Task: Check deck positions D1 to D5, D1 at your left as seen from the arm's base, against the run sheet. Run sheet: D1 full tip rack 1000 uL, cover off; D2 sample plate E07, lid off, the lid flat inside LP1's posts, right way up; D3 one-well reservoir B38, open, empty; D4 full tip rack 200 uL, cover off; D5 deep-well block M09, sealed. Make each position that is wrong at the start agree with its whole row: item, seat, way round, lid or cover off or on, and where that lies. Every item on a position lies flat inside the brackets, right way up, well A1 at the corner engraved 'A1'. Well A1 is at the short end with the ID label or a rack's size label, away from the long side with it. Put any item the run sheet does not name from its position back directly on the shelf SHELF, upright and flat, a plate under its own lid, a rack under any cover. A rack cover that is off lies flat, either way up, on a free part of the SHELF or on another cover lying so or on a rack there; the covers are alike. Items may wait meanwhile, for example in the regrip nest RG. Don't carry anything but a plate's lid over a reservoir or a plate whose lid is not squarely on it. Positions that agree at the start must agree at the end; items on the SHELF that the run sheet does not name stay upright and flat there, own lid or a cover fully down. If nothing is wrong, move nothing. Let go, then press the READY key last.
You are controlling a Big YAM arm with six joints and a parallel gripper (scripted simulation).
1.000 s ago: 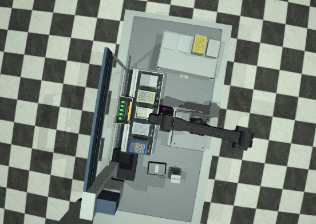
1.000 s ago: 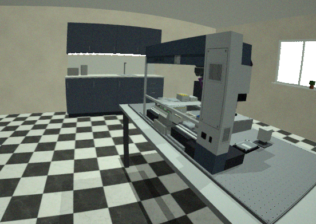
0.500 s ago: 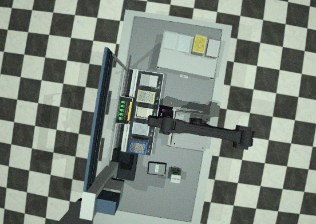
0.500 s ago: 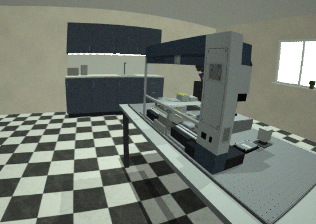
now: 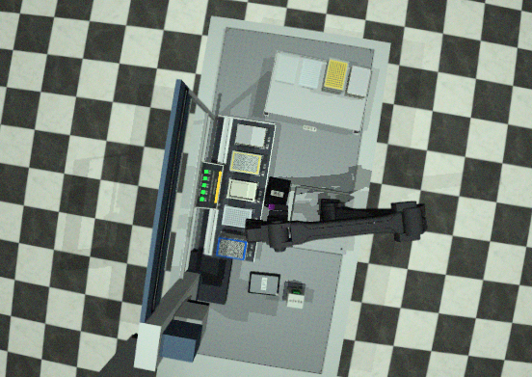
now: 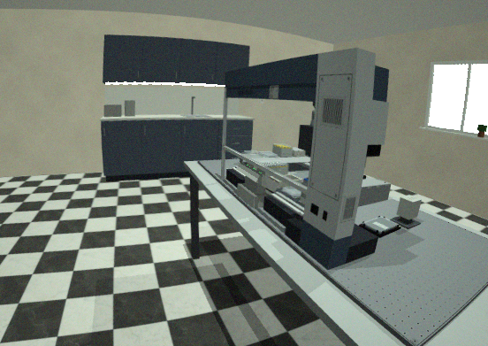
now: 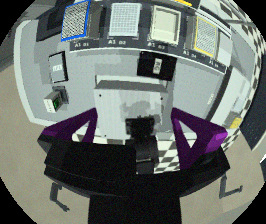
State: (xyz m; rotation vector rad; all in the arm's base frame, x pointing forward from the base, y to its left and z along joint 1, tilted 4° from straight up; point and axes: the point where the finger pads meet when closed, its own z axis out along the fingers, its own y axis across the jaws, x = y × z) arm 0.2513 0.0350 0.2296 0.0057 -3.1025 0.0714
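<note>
My gripper is now 190 mm short of the blue-framed tip rack, 160 mm to the right of it and 190 mm above it. Also, from my hand: cream reservoir 160 mm ahead, 90 mm to the right, 250 mm below; then clear rack cover 150 mm ahead, 220 mm to the right, 190 mm below; then clear plate 170 mm ahead, 30 mm to the left, 240 mm below.
</note>
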